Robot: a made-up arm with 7 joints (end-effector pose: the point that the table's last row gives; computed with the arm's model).
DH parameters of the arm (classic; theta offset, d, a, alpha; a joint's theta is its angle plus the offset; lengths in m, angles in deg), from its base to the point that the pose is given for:
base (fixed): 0 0.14 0 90
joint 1: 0 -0.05 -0.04 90
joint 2: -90 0.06 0.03 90
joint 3: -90 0.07 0.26 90
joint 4: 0 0 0.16 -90
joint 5: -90 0.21 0.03 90
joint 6: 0 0.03 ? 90
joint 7: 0 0 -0.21 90
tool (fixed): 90 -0.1 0 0
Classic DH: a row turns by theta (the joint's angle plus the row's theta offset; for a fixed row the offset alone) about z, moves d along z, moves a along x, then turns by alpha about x.
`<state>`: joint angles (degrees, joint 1 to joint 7).
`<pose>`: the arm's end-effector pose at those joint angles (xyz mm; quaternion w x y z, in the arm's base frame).
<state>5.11 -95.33 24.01 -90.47 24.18 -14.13 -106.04</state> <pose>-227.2 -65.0 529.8 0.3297 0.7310 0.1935 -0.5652</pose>
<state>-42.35 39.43 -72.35 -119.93 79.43 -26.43 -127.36</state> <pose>-148.9 -335.5 158.6 0.5394 -0.2703 -0.4463 0.6609</pose>
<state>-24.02 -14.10 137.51 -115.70 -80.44 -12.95 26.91</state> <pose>275.3 347.5 -357.5 0.7563 -0.2151 -0.2745 -0.5535</pose>
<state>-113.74 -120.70 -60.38 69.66 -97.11 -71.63 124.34</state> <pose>-297.8 -223.2 80.8 0.5544 -0.3218 0.7586 0.1166</pose>
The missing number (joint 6, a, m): -0.2
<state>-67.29 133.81 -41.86 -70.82 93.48 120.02 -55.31</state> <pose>-145.2 160.1 614.5 0.4967 0.6143 -0.4539 0.4123</pose>
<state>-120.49 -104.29 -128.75 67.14 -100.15 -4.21 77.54</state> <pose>-360.4 -497.3 227.1 0.2792 0.0532 0.5694 0.7714</pose>
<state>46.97 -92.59 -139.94 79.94 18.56 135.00 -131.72</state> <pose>50.4 -111.7 -6.5 0.2825 -0.2836 0.8919 0.2104</pose>
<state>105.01 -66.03 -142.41 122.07 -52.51 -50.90 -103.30</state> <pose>-43.2 31.9 216.8 0.4161 0.5029 -0.6181 -0.4381</pose>
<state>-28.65 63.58 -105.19 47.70 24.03 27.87 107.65</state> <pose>-436.1 181.4 465.4 0.0726 -0.4277 0.8570 0.2781</pose>
